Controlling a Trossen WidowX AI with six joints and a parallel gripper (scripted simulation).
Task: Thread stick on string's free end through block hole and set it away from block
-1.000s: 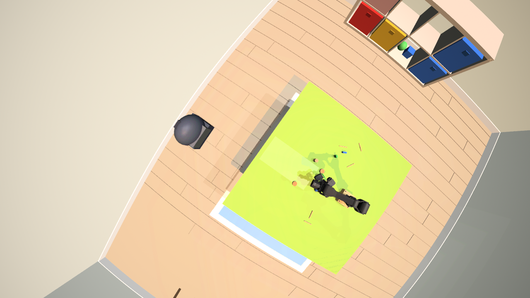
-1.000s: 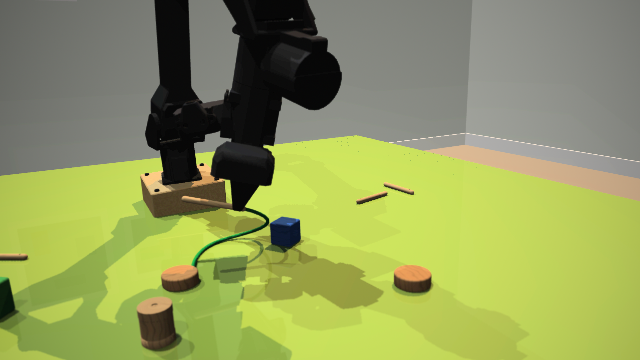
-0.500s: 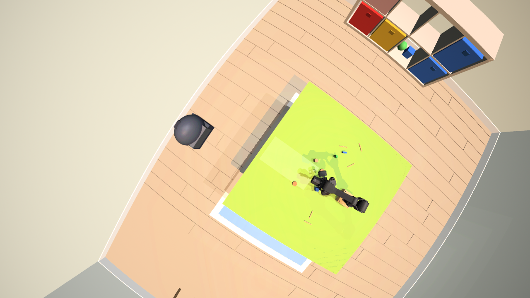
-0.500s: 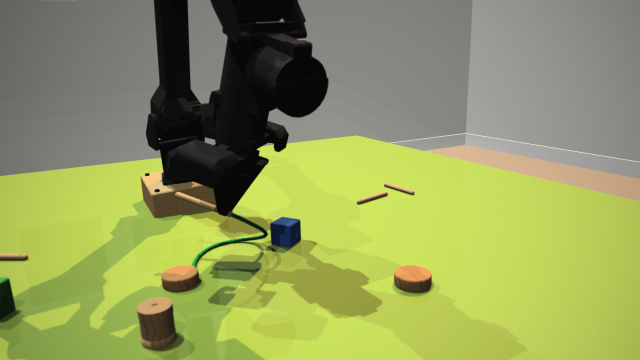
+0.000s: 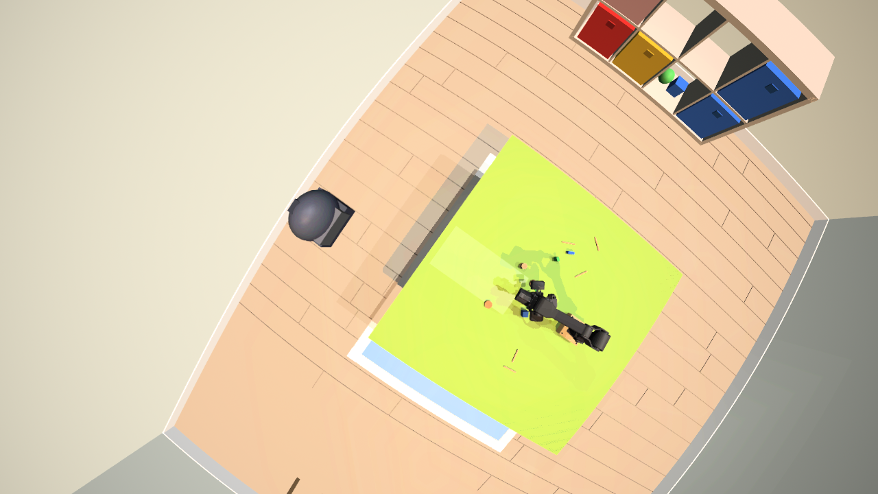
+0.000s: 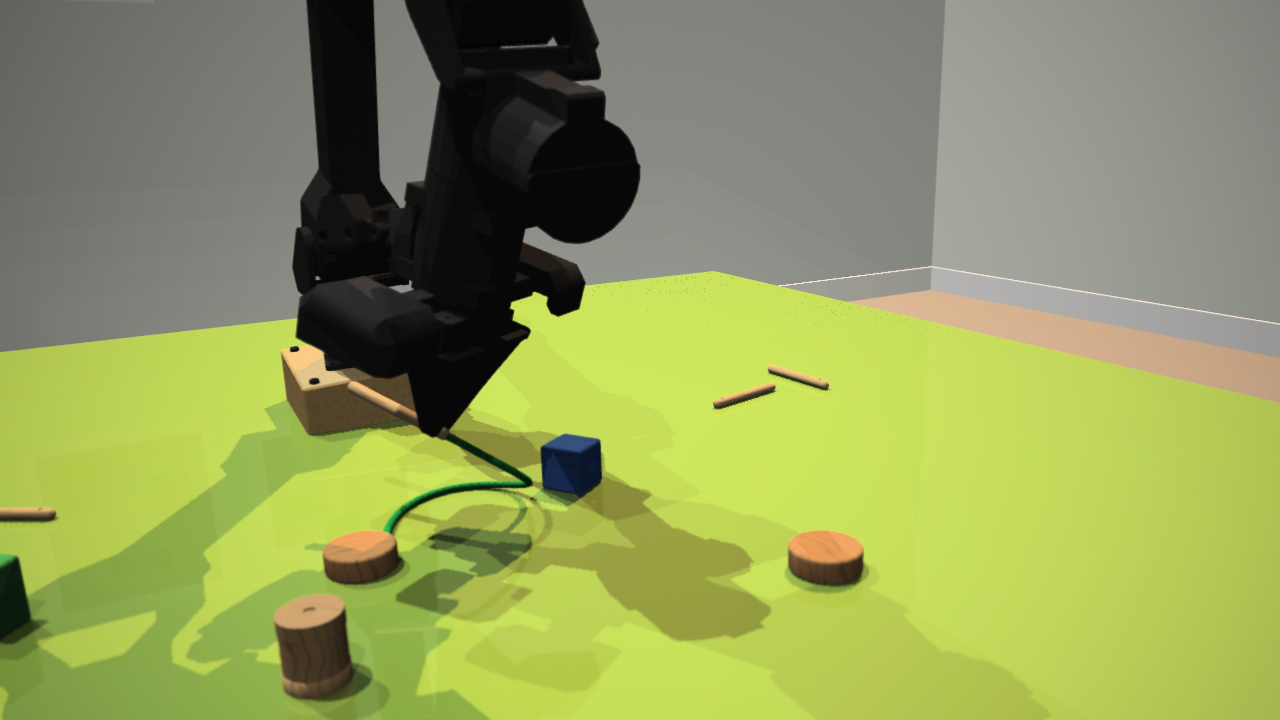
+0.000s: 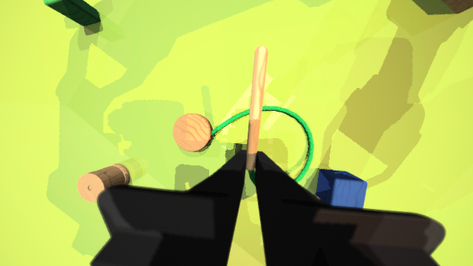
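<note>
My gripper tip is 40 mm past the blue block, 90 mm to the right of it and 50 mm above it. Also, from my gripper tip: green block 40 mm ahead, 220 mm to the right, 40 mm below; wooden cylinder 140 mm ahead, 80 mm to the right, 40 mm below.
</note>
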